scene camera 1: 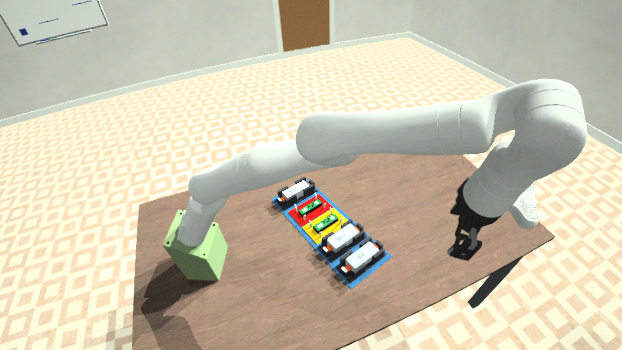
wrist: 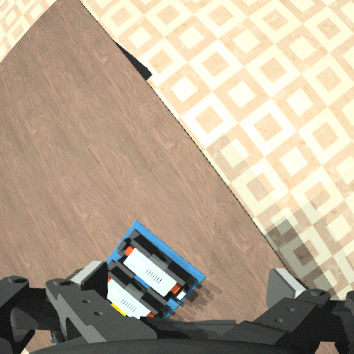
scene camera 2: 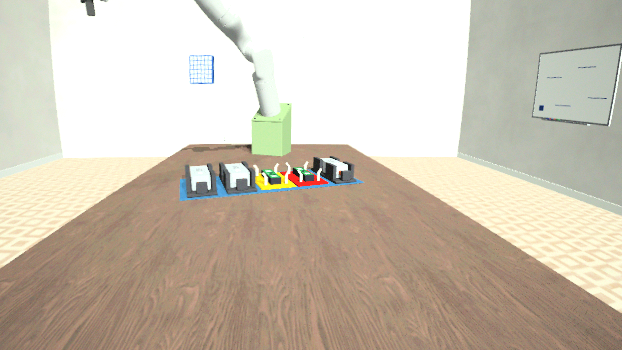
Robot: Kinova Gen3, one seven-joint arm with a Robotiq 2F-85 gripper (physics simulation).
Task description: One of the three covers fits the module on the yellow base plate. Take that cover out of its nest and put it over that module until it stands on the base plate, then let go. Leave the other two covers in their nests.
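Seen in the pictures: gripper, between the fingertips: (scene camera 1: pixel 453 232) (wrist: pixel 187 284) (scene camera 2: pixel 97 8); arm's base, origin of its link: (scene camera 1: pixel 191 234) (scene camera 2: pixel 271 111).
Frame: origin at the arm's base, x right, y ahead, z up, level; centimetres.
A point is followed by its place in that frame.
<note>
Three white covers sit in black nests: an outer one (scene camera 1: pixel 363 256) {x 12.9, y 57.8, z -14.6 cm} (scene camera 2: pixel 200 178) {x 9.6, y 63.3, z -15.3 cm} (wrist: pixel 151 270) {x 12.9, y 58.0, z -14.5 cm}, one beside the yellow plate (scene camera 1: pixel 343 236) {x 2.8, y 53.2, z -14.5 cm} (scene camera 2: pixel 237 175) {x 0.4, y 59.0, z -15.3 cm} (wrist: pixel 127 300) {x 3.2, y 53.3, z -14.5 cm}, and one beyond the red plate (scene camera 1: pixel 296 190) (scene camera 2: pixel 334 167). The green-topped module (scene camera 1: pixel 325 222) {x -7.3, y 48.5, z -17.0 cm} (scene camera 2: pixel 271 176) {x -8.2, y 52.4, z -17.0 cm} stands uncovered on the yellow base plate (scene camera 1: pixel 307 225) {x -9.0, y 41.1, z -19.0 cm} (scene camera 2: pixel 280 186) {x -11.3, y 55.8, z -19.0 cm} between white posts. My gripper (scene camera 1: pixel 466 249) (wrist: pixel 187 284) {x 36.8, y 65.1, z 30.0 cm} is open and empty, high over the table and off to the outer cover's side. In the wrist view the left finger partly hides the nests, and the module does not show.
A blue board (scene camera 1: pixel 382 260) {x 13.8, y 65.6, z -19.4 cm} (scene camera 2: pixel 183 192) {x 14.8, y 63.7, z -19.4 cm} (wrist: pixel 137 227) {x 12.5, y 67.9, z -19.4 cm} carries the nests and plates. A second module (scene camera 1: pixel 310 207) {x -16.7, y 44.1, z -17.0 cm} (scene camera 2: pixel 303 173) {x -17.5, y 46.3, z -17.3 cm} stands on the red base plate (scene camera 1: pixel 296 215) {x -15.4, y 37.5, z -19.0 cm} (scene camera 2: pixel 314 183) {x -21.1, y 51.4, z -19.0 cm} between posts. The green arm base (scene camera 1: pixel 200 255) {x 7.4, y 2.6, z -2.6 cm} (scene camera 2: pixel 271 136) {x -1.3, y 6.5, z -10.8 cm} stands behind the board.
</note>
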